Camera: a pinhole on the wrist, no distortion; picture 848 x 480 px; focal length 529.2 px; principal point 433.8 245.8 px. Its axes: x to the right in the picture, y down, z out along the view. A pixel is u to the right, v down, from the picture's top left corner.
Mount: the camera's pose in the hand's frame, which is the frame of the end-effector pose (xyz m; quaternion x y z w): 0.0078 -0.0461 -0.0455 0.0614 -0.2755 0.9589 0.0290
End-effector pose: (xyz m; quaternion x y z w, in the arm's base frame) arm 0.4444 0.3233 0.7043 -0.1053 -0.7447 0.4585 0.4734
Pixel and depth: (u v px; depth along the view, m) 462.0 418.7 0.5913
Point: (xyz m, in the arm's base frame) 0.2951 -0.1637 1.0793
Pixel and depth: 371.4 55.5 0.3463
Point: 0.1842 0.1309 0.8202
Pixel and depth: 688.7 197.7 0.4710
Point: 0.2795 -0.1519 0.7507
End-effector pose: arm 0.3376 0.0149 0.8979 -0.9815 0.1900 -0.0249 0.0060
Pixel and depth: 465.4 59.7 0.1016
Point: 0.3808 0.0740 0.8407
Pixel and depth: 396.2 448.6 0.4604
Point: 0.5805 0.3980 0.6663
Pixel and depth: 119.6 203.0 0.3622
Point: 0.6729 0.1211 0.6694
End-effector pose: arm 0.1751 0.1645 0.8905 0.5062 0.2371 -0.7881 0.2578
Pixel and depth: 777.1 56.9 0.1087
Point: 0.0959 0.1769 0.9705
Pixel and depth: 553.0 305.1 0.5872
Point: -0.3575 0.2127 1.1625
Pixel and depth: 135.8 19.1 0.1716
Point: -0.0041 0.1226 0.8285
